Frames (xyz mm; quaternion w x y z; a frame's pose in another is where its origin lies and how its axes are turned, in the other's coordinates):
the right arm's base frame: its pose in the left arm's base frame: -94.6 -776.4 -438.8 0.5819 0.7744 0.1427 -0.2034
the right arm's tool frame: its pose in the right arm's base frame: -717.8 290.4 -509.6 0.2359 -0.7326 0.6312 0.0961
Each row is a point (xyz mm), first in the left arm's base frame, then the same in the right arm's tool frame.
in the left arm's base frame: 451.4 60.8 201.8
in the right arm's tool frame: 161.7 -754.6 720.4
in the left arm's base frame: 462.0 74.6 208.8
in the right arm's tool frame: 164.0 -757.1 738.9
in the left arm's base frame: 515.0 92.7 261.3
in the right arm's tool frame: 128.7 -774.7 804.7
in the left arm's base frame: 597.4 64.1 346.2
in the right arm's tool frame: 33.6 -815.2 869.1
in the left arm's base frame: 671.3 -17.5 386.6
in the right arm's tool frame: -63.0 -881.7 868.7
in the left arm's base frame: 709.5 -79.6 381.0
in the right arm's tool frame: -106.9 -932.9 840.7
